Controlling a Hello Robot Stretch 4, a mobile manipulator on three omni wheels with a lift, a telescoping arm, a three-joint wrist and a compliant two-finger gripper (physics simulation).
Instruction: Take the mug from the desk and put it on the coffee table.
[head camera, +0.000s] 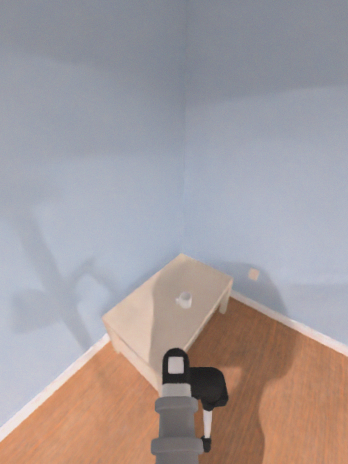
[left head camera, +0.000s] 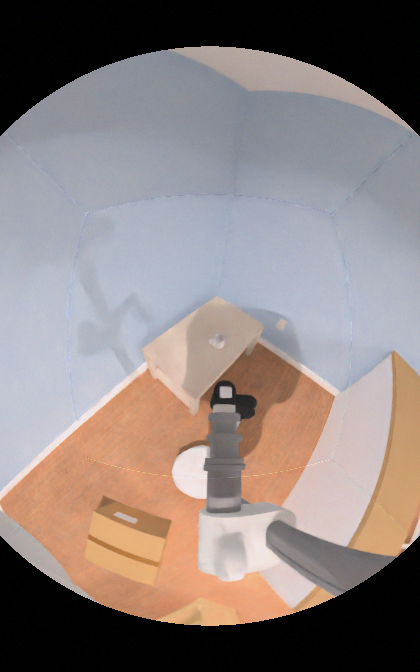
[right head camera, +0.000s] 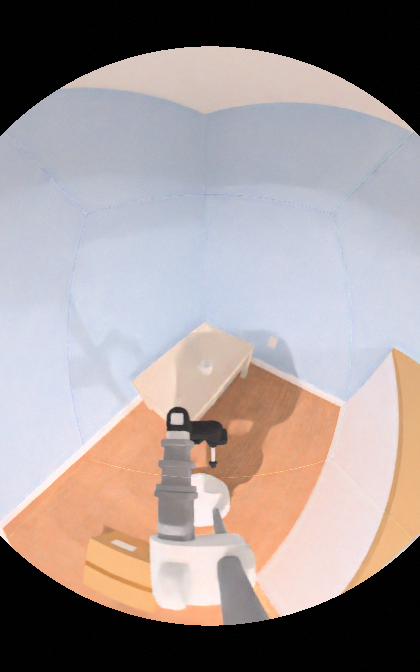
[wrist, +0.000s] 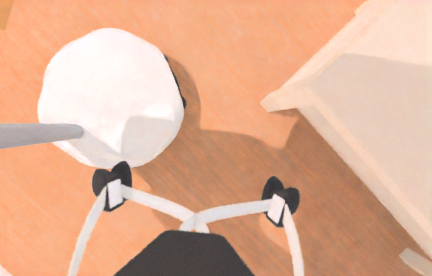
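Where they show: gripper, fingertip midpoint: (head camera: 202, 414) (wrist: 198, 184); robot's base, link origin: (wrist: 126, 104).
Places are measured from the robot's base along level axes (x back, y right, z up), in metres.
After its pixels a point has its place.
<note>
A white mug (head camera: 185, 300) @(x -0.948, y 0.075, z 0.431 m) (left head camera: 218, 341) (right head camera: 204, 367) stands upright on a low beige table in the room's corner, which looks like the coffee table (head camera: 132, 317) @(x -0.820, y -0.289, z 0.423 m) (left head camera: 167, 350) (right head camera: 157, 382) (wrist: 385, 100) @(x -0.643, y -0.067, z 0.422 m). The mug does not show in the wrist view. My gripper (wrist: 198, 184) @(x -0.275, y 0.087, z 0.693 m) (head camera: 206, 444) (right head camera: 213, 464) is open, with nothing between its two rubber-tipped fingers. It hangs over the wooden floor beside the table's near edge, apart from the mug. In the left head view the fingers are mostly hidden by the arm. I cannot clearly identify the desk.
My white round base (left head camera: 187, 472) (right head camera: 204, 512) (wrist: 105, 85) @(x 0.010, y -0.041, z 0.187 m) is on the floor. A light-wood drawer box (left head camera: 125, 550) (right head camera: 115, 575) stands at the lower left. A long white piece with a wooden edge (left head camera: 372, 415) (right head camera: 372, 425) runs along the right. Blue walls border the table's far sides.
</note>
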